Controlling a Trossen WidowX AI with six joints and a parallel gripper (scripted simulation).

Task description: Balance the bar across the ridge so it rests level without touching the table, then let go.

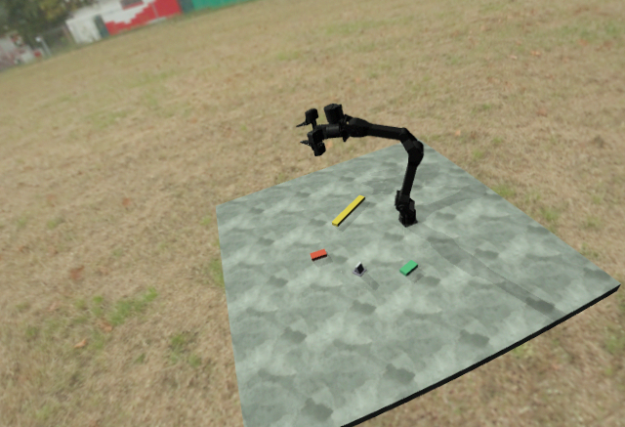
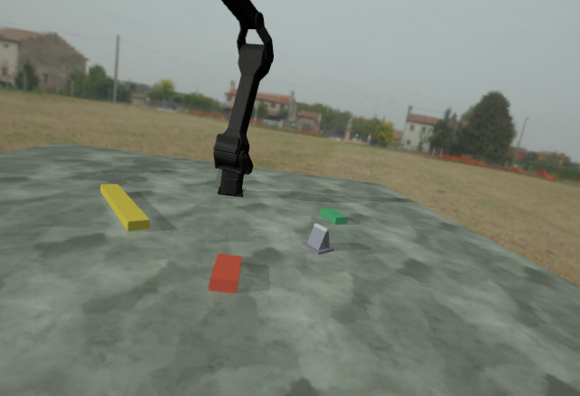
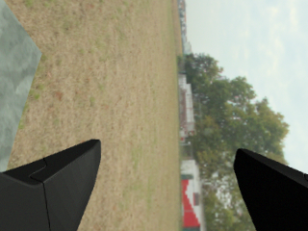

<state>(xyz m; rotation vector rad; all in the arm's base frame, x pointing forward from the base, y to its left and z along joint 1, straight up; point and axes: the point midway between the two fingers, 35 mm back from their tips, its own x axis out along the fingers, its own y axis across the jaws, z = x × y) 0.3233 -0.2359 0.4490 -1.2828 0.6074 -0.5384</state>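
Right now the bar is 140 mm behind my gripper tip, 60 mm to the left of it and 440 mm below it. The rest, counted from my gripper tip: green block (210 mm behind, 500 mm to the left, 440 mm below); then red block (80 mm ahead, 270 mm to the left, 440 mm below).
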